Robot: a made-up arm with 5 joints.
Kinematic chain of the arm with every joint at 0, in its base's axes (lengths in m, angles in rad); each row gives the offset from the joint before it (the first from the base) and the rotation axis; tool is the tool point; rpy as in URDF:
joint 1: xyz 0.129 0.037 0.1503 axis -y
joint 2: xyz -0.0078 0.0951 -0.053 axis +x
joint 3: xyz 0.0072 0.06 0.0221 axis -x
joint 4: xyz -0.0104 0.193 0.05 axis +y
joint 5: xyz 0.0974 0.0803 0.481 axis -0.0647 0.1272 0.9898
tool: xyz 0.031 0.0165 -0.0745 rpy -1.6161 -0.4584 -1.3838
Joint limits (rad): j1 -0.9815..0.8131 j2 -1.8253..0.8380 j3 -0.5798..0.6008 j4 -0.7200..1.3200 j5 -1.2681..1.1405
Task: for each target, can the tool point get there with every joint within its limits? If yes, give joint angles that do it. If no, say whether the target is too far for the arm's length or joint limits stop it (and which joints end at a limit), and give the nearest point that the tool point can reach.
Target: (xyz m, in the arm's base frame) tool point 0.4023 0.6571 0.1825
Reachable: yes | joints 0.3781 -0.6113 0.3696 0.3669 -0.9199
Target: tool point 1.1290 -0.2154 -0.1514
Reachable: no: too far | nearest point 0.6969 0.0307 -0.0210 | short by 0.514 m
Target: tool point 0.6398 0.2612 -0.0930
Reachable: yes | joints 0.3042 -1.2289 0.4982 1.0559 -0.7342
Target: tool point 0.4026 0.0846 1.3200
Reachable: no: too far | nearest point 0.2575 0.1226 0.6995 | short by 0.638 m
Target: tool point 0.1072 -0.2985 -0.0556
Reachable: no: joint limits stop it (at a limit: joint 1, joint 2, joint 3, joint 4) | nearest point 0.0985 -0.0600 -0.3728 | short by 0.397 m
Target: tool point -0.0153 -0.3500 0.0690
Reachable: no: joint limits stop it (at a limit: joint 1, joint 2, joint 3, joint 5) | nearest point -0.2033 -0.2640 0.2662 | short by 0.286 m
